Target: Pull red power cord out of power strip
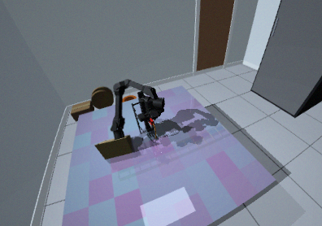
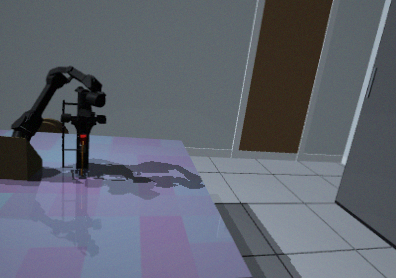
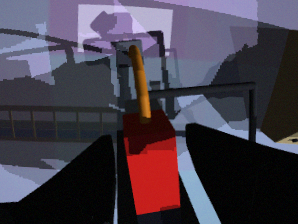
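The red plug lies 4 cm to the left of my gripper tip, 2 cm behind it and 1 cm below it.
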